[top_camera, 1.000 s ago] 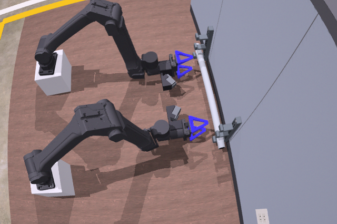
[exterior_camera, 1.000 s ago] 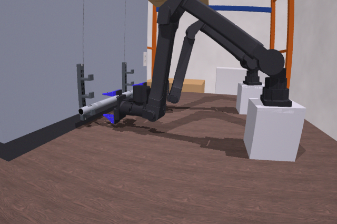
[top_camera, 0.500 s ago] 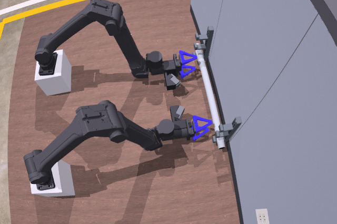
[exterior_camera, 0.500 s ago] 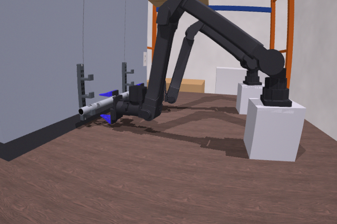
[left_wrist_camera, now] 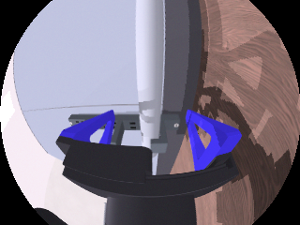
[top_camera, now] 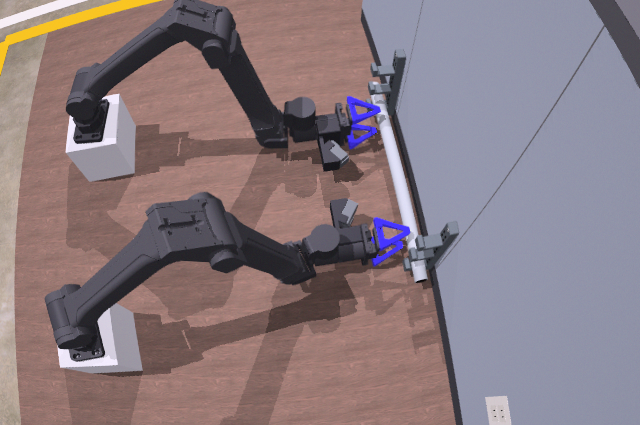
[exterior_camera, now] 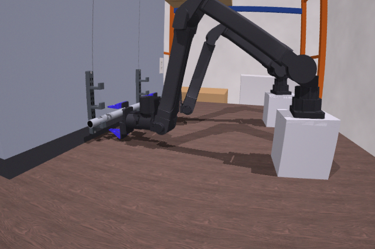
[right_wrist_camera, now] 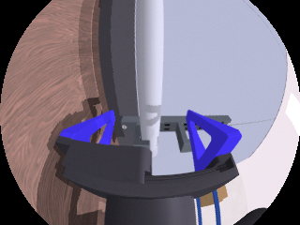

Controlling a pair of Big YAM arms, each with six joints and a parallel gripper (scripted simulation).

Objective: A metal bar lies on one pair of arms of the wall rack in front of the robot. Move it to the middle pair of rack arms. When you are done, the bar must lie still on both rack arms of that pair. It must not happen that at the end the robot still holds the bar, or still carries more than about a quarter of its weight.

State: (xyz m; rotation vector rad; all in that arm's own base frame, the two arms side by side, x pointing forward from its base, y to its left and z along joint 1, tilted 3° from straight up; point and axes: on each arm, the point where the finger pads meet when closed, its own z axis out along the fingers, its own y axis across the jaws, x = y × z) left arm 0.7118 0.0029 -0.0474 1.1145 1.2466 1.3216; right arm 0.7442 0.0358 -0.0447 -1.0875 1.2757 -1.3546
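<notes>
Now: the metal bar 15 cm to the left of my right hand and 2 cm ahead of it. Also, from my right hand: grey wall panel (37 cm above, 21 cm ahead, 13 cm to the left).
My left hand is 15 cm to the left of the metal bar and 3 cm short of it. From my left hand the other things lie so: grey wall panel: 37 cm above, 22 cm ahead, 17 cm to the right.
</notes>
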